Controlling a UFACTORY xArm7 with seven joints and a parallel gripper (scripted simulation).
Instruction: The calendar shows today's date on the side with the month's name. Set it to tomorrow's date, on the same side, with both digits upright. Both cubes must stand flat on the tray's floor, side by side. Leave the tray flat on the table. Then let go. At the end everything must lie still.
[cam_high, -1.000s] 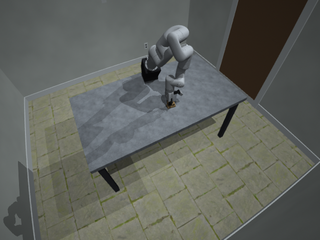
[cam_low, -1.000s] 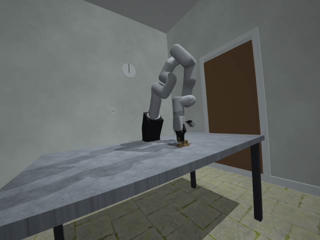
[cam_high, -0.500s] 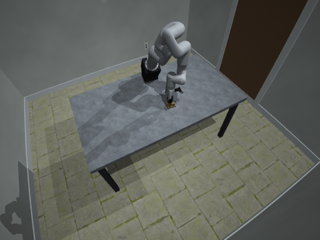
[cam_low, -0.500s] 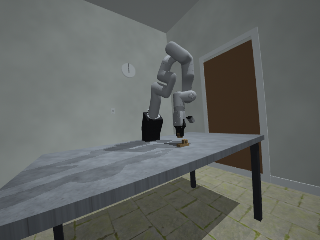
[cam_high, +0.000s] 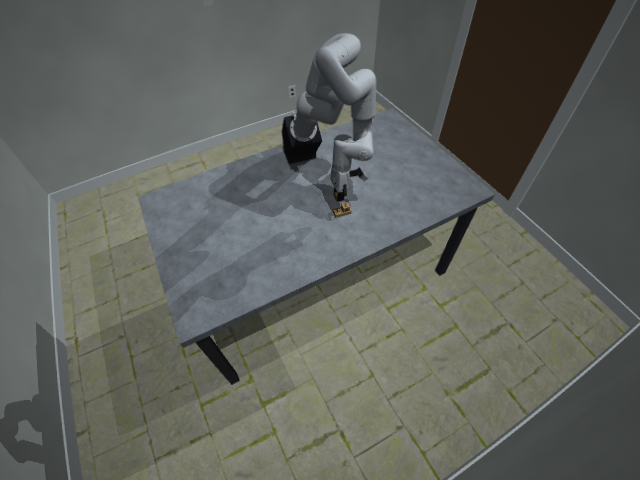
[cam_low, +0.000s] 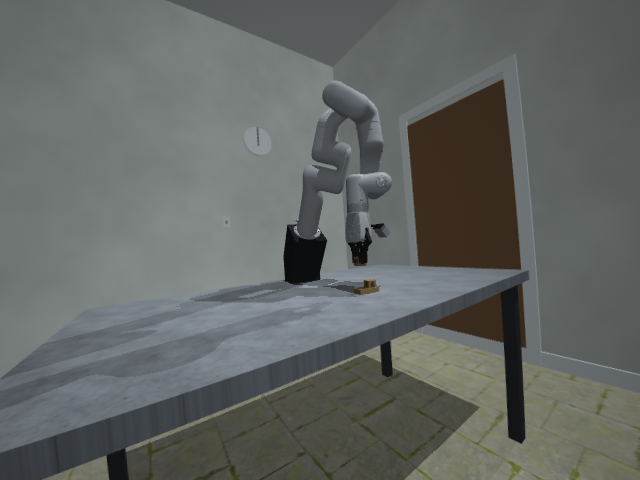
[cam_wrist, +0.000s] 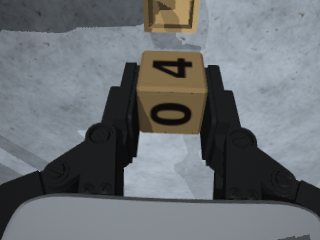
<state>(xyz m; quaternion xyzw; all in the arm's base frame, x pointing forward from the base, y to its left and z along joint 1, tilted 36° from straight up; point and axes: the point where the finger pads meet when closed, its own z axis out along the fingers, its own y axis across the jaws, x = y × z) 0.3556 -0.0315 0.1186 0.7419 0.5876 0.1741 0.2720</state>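
Right now the wooden calendar tray is 120 mm below my hand and 20 mm to the left of it.
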